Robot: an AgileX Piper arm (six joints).
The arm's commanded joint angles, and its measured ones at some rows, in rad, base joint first. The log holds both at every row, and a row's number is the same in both.
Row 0, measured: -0.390, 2.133, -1.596, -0.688, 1.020, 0.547
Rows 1 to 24, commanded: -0.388, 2.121, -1.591, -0.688, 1.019, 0.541; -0.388, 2.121, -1.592, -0.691, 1.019, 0.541; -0.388, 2.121, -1.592, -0.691, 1.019, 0.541; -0.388, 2.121, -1.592, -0.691, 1.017, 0.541; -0.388, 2.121, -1.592, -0.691, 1.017, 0.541; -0.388, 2.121, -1.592, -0.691, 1.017, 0.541; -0.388, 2.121, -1.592, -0.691, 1.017, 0.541; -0.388, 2.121, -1.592, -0.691, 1.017, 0.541; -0.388, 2.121, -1.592, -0.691, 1.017, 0.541; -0.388, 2.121, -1.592, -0.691, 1.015, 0.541; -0.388, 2.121, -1.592, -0.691, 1.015, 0.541; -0.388, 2.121, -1.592, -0.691, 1.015, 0.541; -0.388, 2.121, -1.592, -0.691, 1.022, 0.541; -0.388, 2.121, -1.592, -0.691, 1.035, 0.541; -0.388, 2.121, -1.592, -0.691, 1.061, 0.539; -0.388, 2.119, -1.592, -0.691, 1.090, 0.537; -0.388, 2.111, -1.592, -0.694, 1.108, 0.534; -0.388, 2.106, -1.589, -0.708, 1.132, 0.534; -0.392, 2.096, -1.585, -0.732, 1.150, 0.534; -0.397, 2.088, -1.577, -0.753, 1.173, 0.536; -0.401, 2.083, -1.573, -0.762, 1.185, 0.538; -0.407, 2.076, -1.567, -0.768, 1.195, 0.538; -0.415, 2.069, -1.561, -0.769, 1.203, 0.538; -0.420, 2.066, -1.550, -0.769, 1.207, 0.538
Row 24, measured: -0.395, 2.098, -1.574, -0.737, 1.167, 0.542
